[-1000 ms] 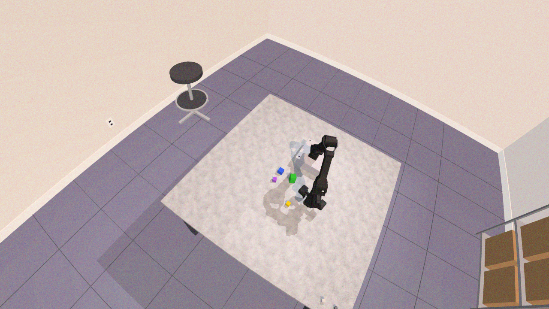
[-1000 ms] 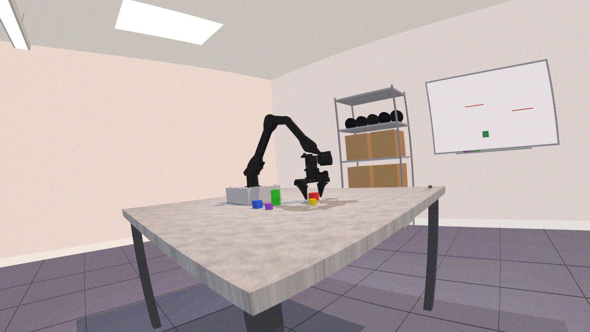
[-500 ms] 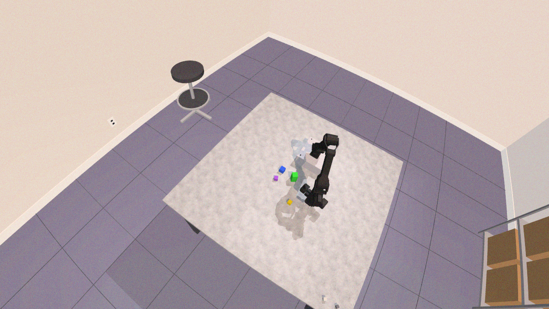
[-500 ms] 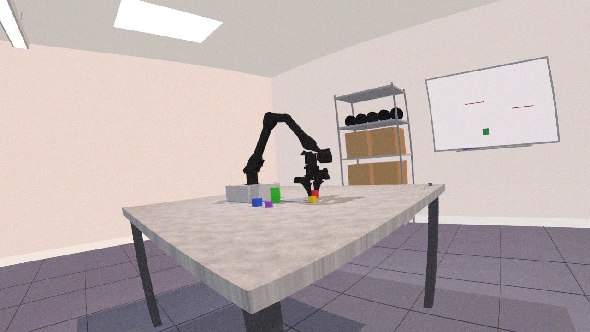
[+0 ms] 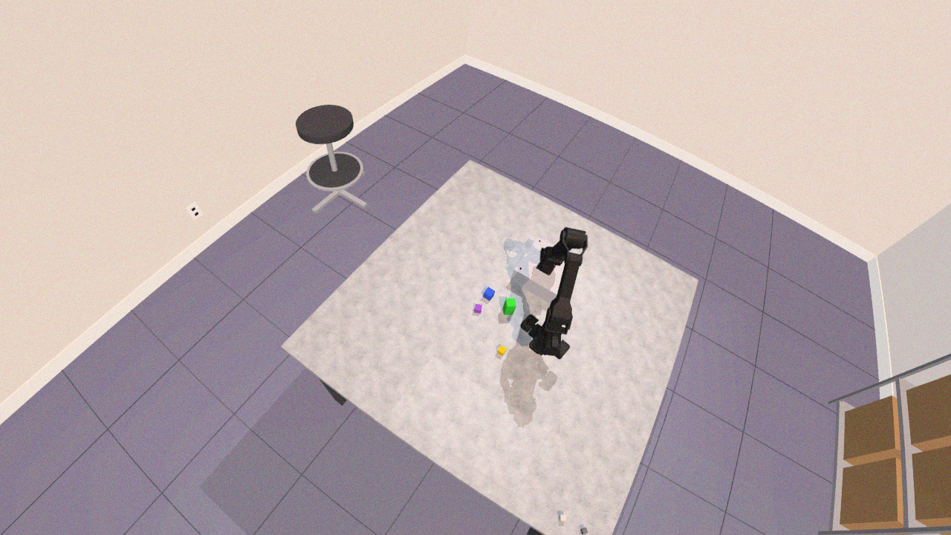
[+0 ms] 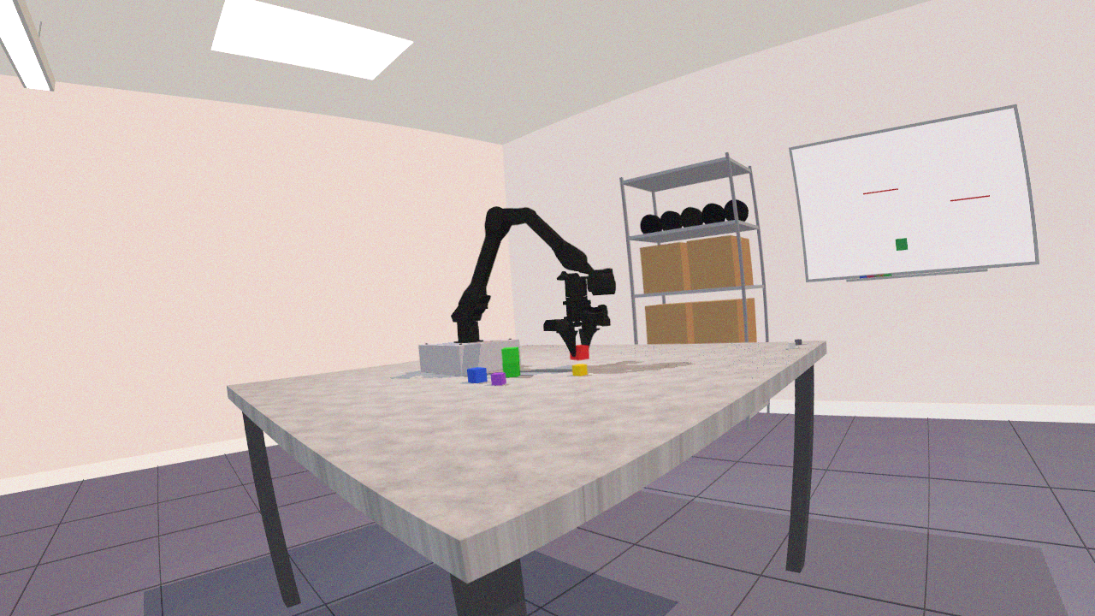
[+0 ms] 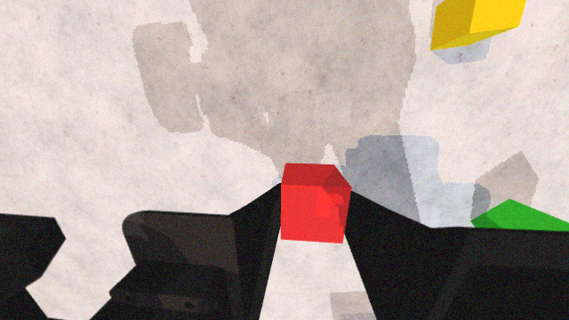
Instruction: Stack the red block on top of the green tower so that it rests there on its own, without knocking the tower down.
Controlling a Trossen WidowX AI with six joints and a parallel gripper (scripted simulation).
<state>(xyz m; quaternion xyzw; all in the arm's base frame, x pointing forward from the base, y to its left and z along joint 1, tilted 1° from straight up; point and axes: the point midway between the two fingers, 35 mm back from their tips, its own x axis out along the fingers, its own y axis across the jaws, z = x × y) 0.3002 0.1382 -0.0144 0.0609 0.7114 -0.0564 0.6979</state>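
Now: gripper tip 27 cm to the left of the blue block, 9 cm past it and 1 cm above it. Round my gripper tip: yellow block 11 cm to the right, 9 cm ahead, 2 cm below; then purple block 27 cm to the right, 2 cm below, 1 cm behind; then red block 1 cm above.
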